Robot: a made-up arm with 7 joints.
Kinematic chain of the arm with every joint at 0, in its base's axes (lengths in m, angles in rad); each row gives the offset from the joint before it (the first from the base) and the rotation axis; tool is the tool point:
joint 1: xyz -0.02 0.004 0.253 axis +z
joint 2: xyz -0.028 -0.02 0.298 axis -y
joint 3: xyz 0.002 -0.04 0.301 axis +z
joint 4: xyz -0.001 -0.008 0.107 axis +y
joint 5: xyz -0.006 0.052 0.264 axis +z
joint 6: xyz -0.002 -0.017 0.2 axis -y
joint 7: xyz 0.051 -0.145 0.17 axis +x
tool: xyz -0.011 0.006 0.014
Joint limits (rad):
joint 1: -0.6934..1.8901
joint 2: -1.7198..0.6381
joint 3: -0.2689..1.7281
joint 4: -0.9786..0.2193
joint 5: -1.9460..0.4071
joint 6: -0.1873..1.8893
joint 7: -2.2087..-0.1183
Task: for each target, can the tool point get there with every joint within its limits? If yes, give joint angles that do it. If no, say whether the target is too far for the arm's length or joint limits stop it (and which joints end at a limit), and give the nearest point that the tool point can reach.
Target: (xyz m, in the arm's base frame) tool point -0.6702 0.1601 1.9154
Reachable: no: too far | nearest point -0.4963 0.1183 1.5335 | short by 0.422 m
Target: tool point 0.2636 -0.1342 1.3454
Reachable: yes | joints 0.8503 -0.7646 0.8053 -0.7915 -1.3983 1.4218 -1.8336
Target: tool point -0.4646 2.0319 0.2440
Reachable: no: too far | nearest point -0.2277 1.0313 0.4189 | short by 1.043 m
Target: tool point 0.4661 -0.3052 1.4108
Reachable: yes | joints -0.2886 -0.5144 0.0364 0.0756 0.0996 0.0912 -1.5634
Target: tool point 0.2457 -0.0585 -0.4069
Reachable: no: joint limits stop it (at a limit: joint 2, joint 3, joint 4, joint 5, joint 6, joint 7) | nearest point 0.6354 -0.1502 0.2302 | short by 0.752 m
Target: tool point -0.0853 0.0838 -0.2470
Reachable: no: joint limits stop it (at a limit: joint 1, joint 2, joint 3, joint 4, joint 5, joint 6, joint 7) | nearest point 0.2666 0.6132 0.2302 | short by 0.795 m
